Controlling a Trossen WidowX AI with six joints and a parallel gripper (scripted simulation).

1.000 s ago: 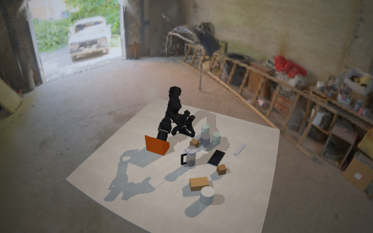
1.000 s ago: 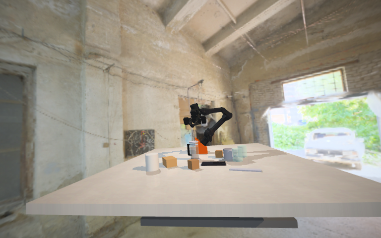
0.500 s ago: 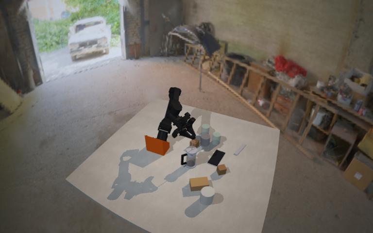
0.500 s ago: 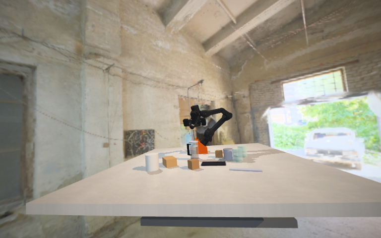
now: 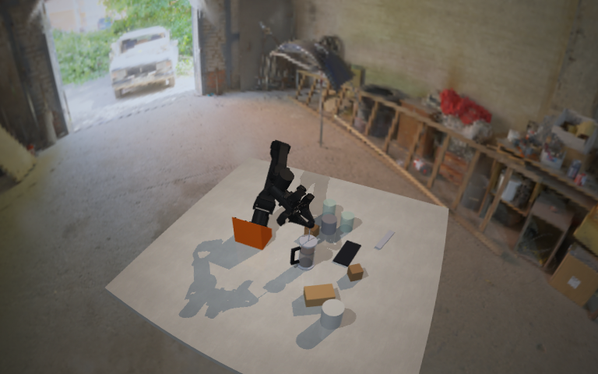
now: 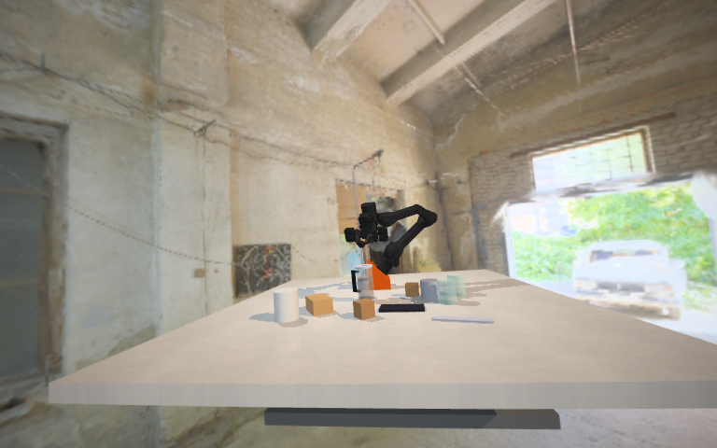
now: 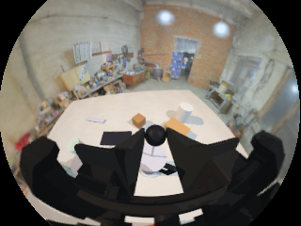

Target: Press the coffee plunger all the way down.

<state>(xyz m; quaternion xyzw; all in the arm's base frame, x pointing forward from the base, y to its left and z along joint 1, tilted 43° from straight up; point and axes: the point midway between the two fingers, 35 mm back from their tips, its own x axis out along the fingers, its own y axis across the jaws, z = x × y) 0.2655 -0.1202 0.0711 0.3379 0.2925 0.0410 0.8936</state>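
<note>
Now: the glass coffee press 12 cm below my gripper tip, 2 cm behind it and 1 cm to the right of it. From my gripper tip the other things lie so: white cylinder: 23 cm to the right, 21 cm ahead, 18 cm below; then black slab: 23 cm below, 15 cm to the left, 11 cm ahead.
</note>
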